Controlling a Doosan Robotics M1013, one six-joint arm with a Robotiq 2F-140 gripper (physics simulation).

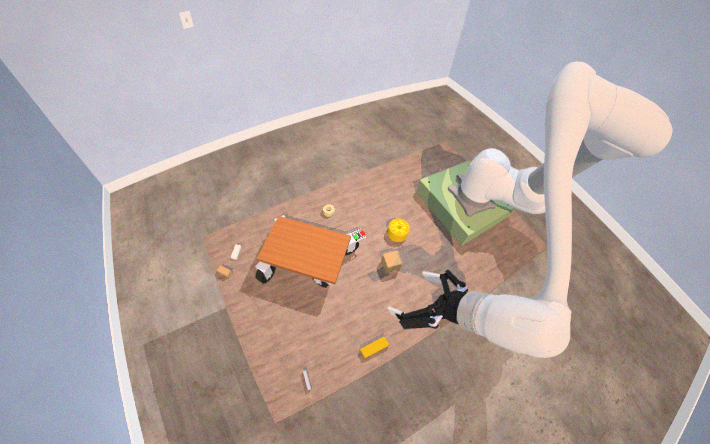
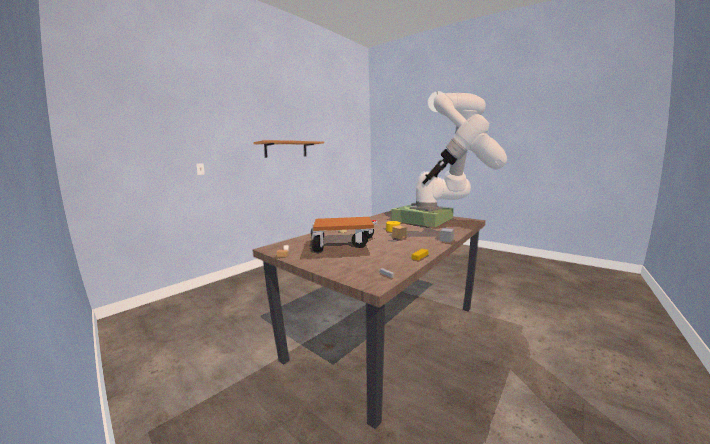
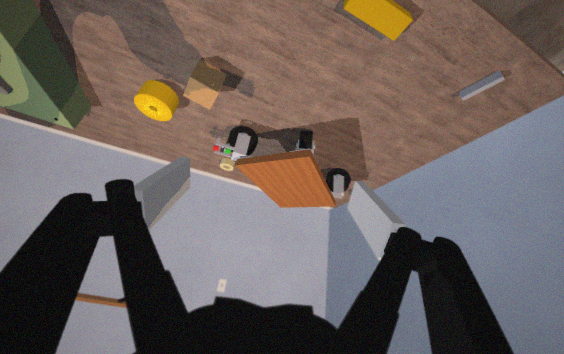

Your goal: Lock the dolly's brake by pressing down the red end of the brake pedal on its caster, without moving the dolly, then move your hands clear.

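The pictures show an orange block, a yellow wheel and an orange deck, together with the gripper. In image 3, the gripper can be seen as well.
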